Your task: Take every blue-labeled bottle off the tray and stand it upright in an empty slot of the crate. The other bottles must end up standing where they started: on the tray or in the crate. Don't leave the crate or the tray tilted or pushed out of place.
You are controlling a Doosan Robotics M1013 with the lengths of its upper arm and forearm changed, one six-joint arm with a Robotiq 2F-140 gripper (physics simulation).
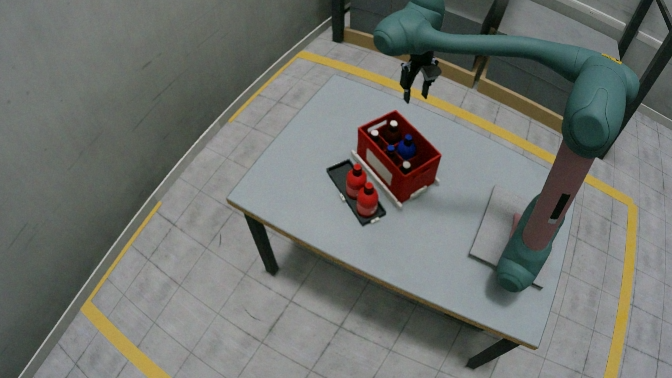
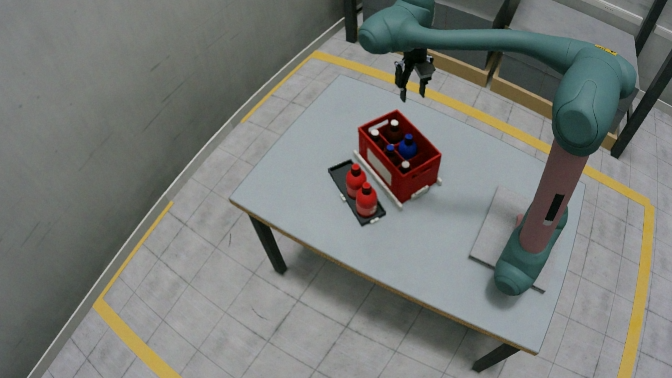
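A red crate (image 1: 421, 181) (image 2: 421, 181) stands upright on the table. In it stand a blue bottle (image 1: 407, 148) (image 2: 408, 147), a dark bottle with a blue cap (image 1: 391, 150) (image 2: 390, 149) and several dark bottles with white caps, one of them (image 1: 393, 131) (image 2: 394, 131) at the back; their lower parts are hidden. The black tray (image 1: 339, 171) (image 2: 340, 171) lies flat beside the crate and holds two upright red bottles (image 1: 367, 201) (image 2: 366, 201). No blue bottle shows on the tray. My gripper (image 1: 416, 98) (image 2: 413, 96) is open and empty, high above and behind the crate.
White strips (image 1: 391, 196) (image 2: 392, 196) lie along the crate's foot, between it and the tray. The arm's base plate (image 1: 486, 225) (image 2: 487, 225) is at the right of the table (image 1: 300, 185) (image 2: 300, 185). A grey wall stands at the left.
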